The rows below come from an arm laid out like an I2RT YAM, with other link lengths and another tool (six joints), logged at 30 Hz.
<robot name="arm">
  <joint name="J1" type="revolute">
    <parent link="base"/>
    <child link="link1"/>
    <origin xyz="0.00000 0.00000 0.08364" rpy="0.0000 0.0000 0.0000"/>
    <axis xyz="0 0 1"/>
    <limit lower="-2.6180" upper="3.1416"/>
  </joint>
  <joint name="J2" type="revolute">
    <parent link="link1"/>
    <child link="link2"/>
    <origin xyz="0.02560 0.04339 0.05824" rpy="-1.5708 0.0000 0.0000"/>
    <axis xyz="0 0 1"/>
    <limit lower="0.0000" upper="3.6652"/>
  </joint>
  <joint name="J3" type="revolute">
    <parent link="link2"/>
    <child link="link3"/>
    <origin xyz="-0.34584 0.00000 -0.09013" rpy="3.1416 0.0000 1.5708"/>
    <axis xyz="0 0 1"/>
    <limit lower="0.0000" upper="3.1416"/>
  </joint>
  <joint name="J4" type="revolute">
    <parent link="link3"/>
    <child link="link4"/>
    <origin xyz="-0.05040 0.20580 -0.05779" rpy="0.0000 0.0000 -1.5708"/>
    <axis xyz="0 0 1"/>
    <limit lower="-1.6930" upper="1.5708"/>
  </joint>
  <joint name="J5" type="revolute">
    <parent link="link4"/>
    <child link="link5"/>
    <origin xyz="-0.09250 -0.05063 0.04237" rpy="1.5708 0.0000 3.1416"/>
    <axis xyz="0 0 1"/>
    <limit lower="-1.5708" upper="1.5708"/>
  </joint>
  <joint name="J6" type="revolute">
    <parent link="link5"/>
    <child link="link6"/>
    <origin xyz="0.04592 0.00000 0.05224" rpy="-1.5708 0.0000 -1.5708"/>
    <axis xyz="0 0 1"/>
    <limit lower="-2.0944" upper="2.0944"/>
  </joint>
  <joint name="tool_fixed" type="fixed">
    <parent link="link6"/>
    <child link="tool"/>
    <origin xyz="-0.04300 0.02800 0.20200" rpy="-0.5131 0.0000 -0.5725"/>
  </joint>
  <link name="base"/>
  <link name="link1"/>
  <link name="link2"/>
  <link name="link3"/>
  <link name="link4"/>
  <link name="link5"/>
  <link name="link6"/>
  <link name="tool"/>
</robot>
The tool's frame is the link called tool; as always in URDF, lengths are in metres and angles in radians.
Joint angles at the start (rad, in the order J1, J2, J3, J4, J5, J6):
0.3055 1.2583 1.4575 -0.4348 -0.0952 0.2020
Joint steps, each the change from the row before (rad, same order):
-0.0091 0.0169 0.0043 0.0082 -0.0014 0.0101
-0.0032 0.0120 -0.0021 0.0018 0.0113 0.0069
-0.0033 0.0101 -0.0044 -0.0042 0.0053 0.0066
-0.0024 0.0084 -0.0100 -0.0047 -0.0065 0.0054
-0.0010 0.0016 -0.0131 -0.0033 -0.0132 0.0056
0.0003 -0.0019 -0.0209 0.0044 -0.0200 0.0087
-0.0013 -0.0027 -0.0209 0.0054 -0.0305 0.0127
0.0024 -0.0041 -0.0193 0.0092 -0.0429 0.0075
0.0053 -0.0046 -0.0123 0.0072 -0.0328 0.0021
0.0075 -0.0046 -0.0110 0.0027 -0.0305 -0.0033
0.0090 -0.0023 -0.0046 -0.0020 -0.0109 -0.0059
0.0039 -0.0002 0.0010 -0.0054 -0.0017 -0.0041
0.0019 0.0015 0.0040 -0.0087 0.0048 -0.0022
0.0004 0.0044 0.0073 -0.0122 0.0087 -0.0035
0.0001 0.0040 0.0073 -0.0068 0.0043 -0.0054
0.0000 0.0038 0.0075 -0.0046 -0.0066 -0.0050
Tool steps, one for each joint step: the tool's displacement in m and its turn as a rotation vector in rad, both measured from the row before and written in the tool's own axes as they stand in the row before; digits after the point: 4 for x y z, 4 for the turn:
-0.0038 -0.0053 0.0038 0.0066 -0.0110 0.0083
-0.0029 -0.0078 0.0010 0.0164 -0.0124 0.0031
-0.0006 -0.0093 -0.0001 0.0204 -0.0058 0.0070
0.0033 -0.0106 0.0000 0.0202 0.0063 0.0127
0.0052 -0.0079 -0.0009 0.0128 0.0115 0.0152
0.0074 -0.0075 -0.0007 0.0071 0.0158 0.0206
0.0090 -0.0067 -0.0004 0.0028 0.0204 0.0285
0.0127 -0.0031 0.0017 -0.0080 0.0353 0.0287
0.0108 -0.0001 0.0020 -0.0106 0.0314 0.0182
0.0115 -0.0006 0.0018 -0.0073 0.0347 0.0139
0.0071 -0.0005 0.0013 -0.0012 0.0212 0.0030
0.0025 -0.0005 0.0002 0.0025 0.0077 -0.0006
0.0001 -0.0013 -0.0005 0.0068 -0.0002 -0.0015
-0.0015 -0.0022 -0.0006 0.0112 -0.0038 -0.0036
-0.0012 -0.0002 0.0005 0.0046 -0.0003 -0.0054
0.0011 0.0011 0.0016 -0.0013 0.0080 -0.0010

